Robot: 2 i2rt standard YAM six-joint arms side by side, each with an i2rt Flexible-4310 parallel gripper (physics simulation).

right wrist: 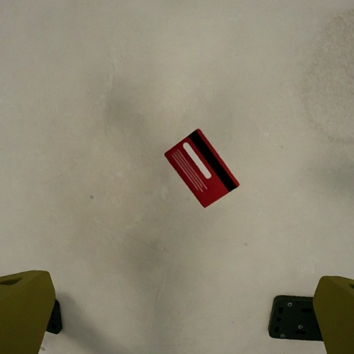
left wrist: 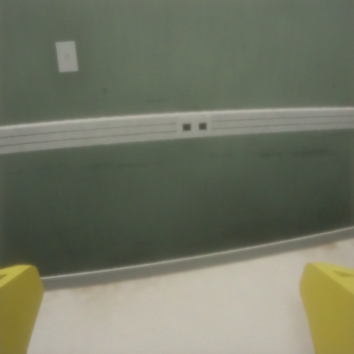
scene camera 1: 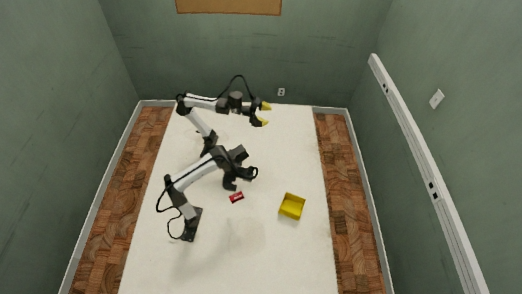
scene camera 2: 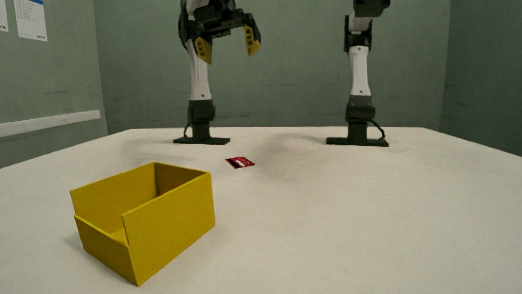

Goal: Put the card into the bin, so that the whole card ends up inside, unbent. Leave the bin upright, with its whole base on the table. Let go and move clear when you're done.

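Frame: origin at the left arm's base, x right, y ahead, z up, level; millimetres.
Seen in the pictures: left gripper, fingertip midpoint: (scene camera 1: 270,115); right gripper, fingertip midpoint: (scene camera 1: 236,179) (scene camera 2: 229,60); left arm's base at its link origin: (scene camera 1: 209,146) (scene camera 2: 356,143); right arm's base at its link origin: (scene camera 1: 192,223) (scene camera 2: 201,141).
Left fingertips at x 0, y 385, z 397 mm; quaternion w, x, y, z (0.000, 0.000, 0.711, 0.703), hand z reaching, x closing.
Observation:
Pixels of each thing's middle, then the offset from my left fingertips to it. Level surfaces: height alone.
- red card at the middle of its body: (scene camera 2: 239,162) (scene camera 1: 236,197) dx +310, dy -107, dz -397 mm
- yellow open-topped bin at the middle of its body: (scene camera 2: 147,210) (scene camera 1: 292,206) dx +307, dy +216, dz -359 mm
- table at its surface level: dz -397 mm
A red card (scene camera 1: 236,197) (scene camera 2: 240,162) (right wrist: 202,168) with a black stripe lies flat on the white table, slanted in the right wrist view. A yellow open-topped bin (scene camera 1: 290,216) (scene camera 2: 172,220) stands upright on the table, to the right of the card in scene camera 1; one end wall is lower. My right gripper (scene camera 1: 241,182) (scene camera 2: 230,57) (right wrist: 183,288) is open and empty, pointing down, high above the table near the card. Its fingertips are hidden in scene camera 1. My left gripper (scene camera 1: 269,114) (left wrist: 170,279) is open and empty, far from card and bin.
The black base plate of one arm (scene camera 1: 191,232) (right wrist: 295,317) is at the lower left in scene camera 1. The left arm's base (scene camera 2: 357,141) stands at the right in scene camera 2. Green walls surround the table (scene camera 1: 260,270) (scene camera 2: 350,225), with a white rail (scene camera 1: 410,127) (left wrist: 100,132) along one.

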